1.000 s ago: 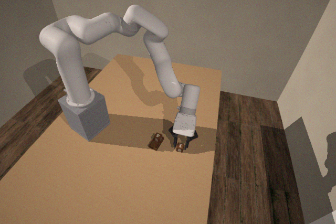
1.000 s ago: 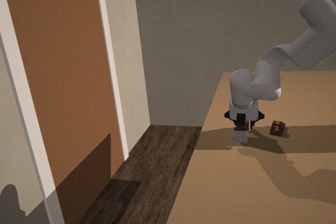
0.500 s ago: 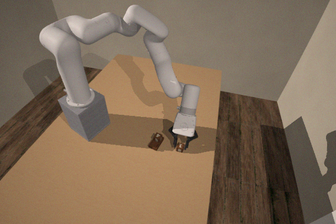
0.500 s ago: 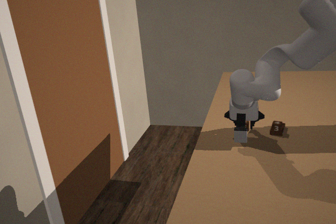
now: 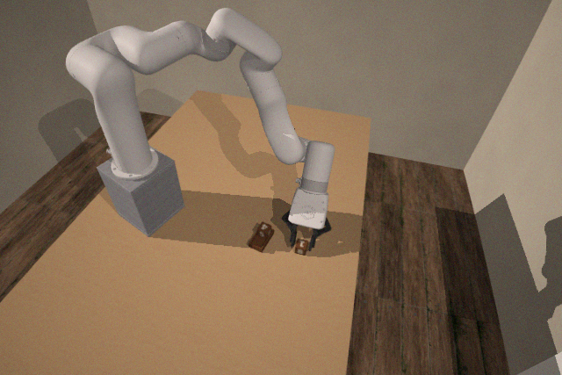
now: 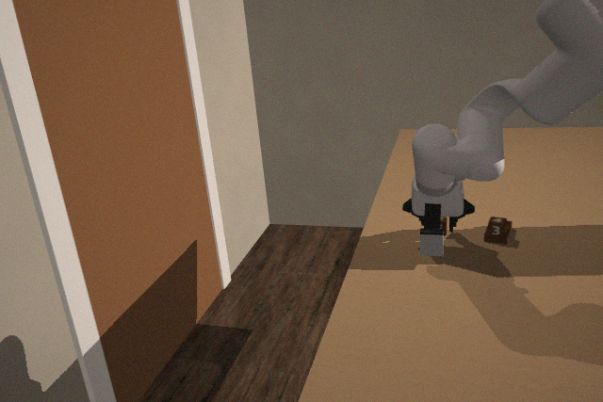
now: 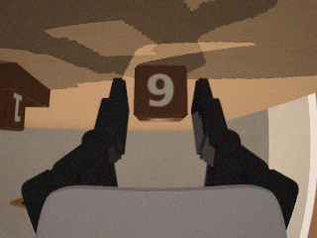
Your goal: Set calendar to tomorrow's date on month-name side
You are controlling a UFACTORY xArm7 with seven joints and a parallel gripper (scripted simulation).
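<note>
Right now the digit cube is 10 mm to the right of my hand and 10 mm below it. Round my hand: brown calendar tray 120 mm behind, 20 mm to the right, 20 mm below.
</note>
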